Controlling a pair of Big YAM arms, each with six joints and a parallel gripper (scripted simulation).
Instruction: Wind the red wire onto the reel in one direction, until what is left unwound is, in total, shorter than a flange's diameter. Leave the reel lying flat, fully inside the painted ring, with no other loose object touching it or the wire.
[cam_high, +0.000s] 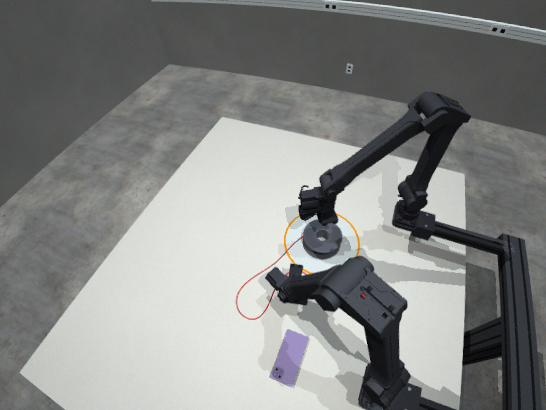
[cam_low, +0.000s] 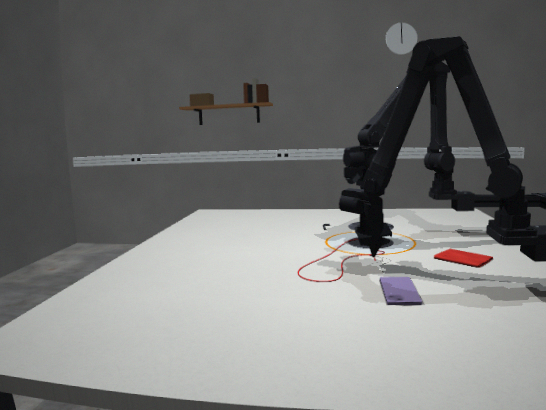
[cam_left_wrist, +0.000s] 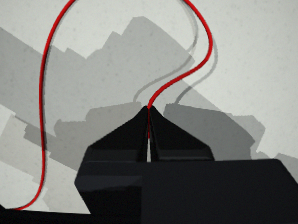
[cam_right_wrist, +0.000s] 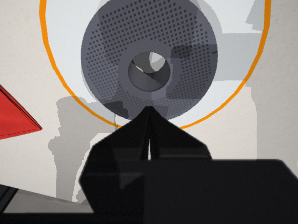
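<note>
Now: the dark grey reel 120 mm below my right hand. From my right hand the other things lie so: orange painted ring 150 mm below, 10 mm to the right; small black hex key 270 mm to the right, 170 mm ahead, 150 mm below.
</note>
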